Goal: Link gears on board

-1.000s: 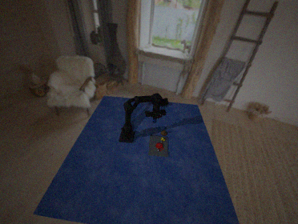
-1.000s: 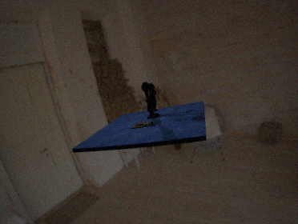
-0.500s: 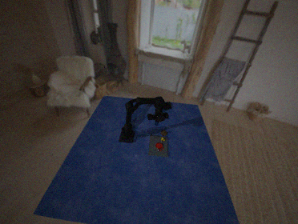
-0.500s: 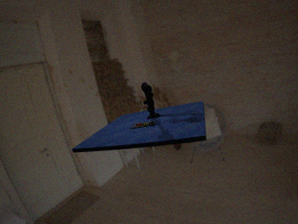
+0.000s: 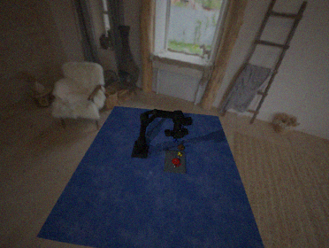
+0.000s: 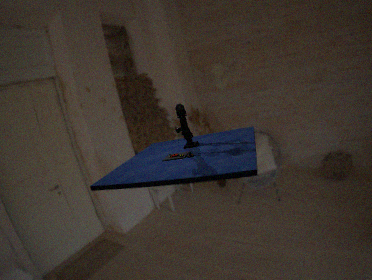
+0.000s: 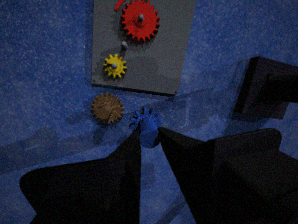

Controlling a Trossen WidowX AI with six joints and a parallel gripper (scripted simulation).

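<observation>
The yellow gear is 110 mm below my gripper tip, 70 mm to the right of it and 50 mm ahead of it. The rest, counted from my gripper tip: blue gear: 10 mm below; then brown gear: 110 mm below, 70 mm ahead; then red gear: 150 mm to the right, 110 mm below.
</observation>
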